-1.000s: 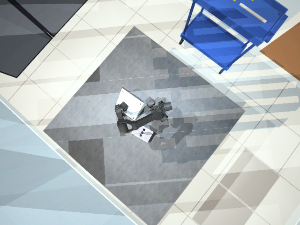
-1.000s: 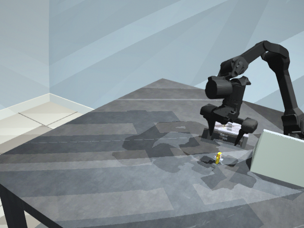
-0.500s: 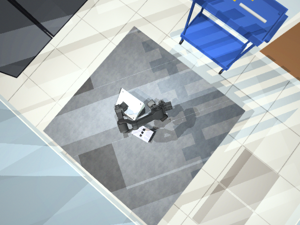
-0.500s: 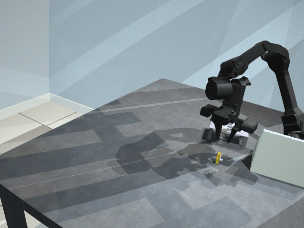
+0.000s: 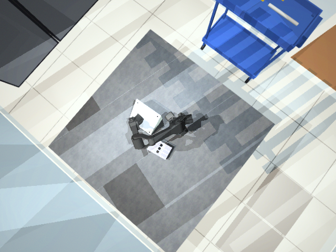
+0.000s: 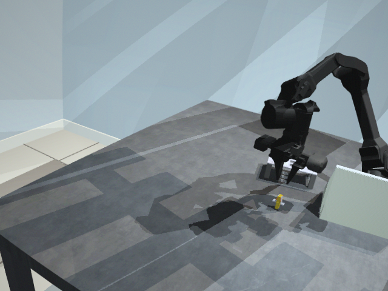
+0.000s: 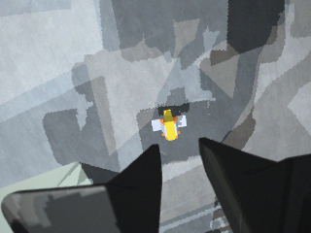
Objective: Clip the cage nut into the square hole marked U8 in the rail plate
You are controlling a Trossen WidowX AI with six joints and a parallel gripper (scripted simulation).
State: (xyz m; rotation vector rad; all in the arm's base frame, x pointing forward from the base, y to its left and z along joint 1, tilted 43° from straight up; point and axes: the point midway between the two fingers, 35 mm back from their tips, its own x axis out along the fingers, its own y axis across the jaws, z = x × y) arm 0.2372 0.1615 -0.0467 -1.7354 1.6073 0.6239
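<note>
Right now the cage nut is 60 mm below my gripper tip.
</note>
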